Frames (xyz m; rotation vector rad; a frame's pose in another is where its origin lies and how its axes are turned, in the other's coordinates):
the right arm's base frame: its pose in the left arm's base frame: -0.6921 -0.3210 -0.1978 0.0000 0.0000 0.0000
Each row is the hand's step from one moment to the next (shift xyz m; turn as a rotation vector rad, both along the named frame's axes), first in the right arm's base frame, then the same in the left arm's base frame.
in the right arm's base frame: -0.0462 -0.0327 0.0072 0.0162 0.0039 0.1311
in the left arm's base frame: -0.0462 -0.0327 0.0072 0.0162 0.0039 0.1311
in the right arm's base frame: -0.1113 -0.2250 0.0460 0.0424 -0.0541 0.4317
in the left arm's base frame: -0.1113 -0.2250 0.0460 0.0424 -0.0541 0.4317
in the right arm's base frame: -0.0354 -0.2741 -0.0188 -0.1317 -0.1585 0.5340
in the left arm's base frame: -0.0354 -0.2741 -0.0188 -0.1317 -0.1585 0.5340
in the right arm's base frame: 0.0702 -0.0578 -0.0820 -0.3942 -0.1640 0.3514
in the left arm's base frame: 0.0702 -0.0578 -0.0820 -0.3942 -0.1640 0.3514
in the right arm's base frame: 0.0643 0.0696 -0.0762 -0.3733 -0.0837 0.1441
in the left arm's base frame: 0.0643 0.0696 -0.0762 -0.3733 -0.0837 0.1441
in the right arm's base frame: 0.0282 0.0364 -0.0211 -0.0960 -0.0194 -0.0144
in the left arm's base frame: 0.0282 0.0364 -0.0211 -0.0960 -0.0194 -0.0144
